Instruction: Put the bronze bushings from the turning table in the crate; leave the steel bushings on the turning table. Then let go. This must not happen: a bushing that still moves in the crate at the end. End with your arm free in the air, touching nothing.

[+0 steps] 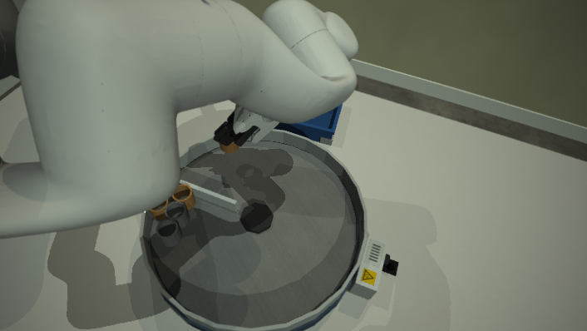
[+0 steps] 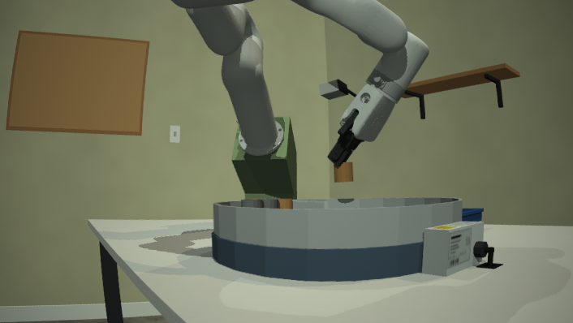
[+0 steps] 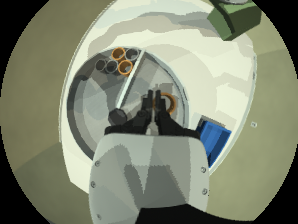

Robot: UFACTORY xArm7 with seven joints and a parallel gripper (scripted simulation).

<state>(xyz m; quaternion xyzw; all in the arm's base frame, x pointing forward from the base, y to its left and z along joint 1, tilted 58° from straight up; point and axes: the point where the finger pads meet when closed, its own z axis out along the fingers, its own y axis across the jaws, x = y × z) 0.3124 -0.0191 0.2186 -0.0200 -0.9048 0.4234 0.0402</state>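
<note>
My gripper is now 17 cm short of the blue crate, 22 cm to the right of it and 15 cm above it. Also, from my hand: round turning table (6 cm ahead, 11 cm to the right, 12 cm below).
</note>
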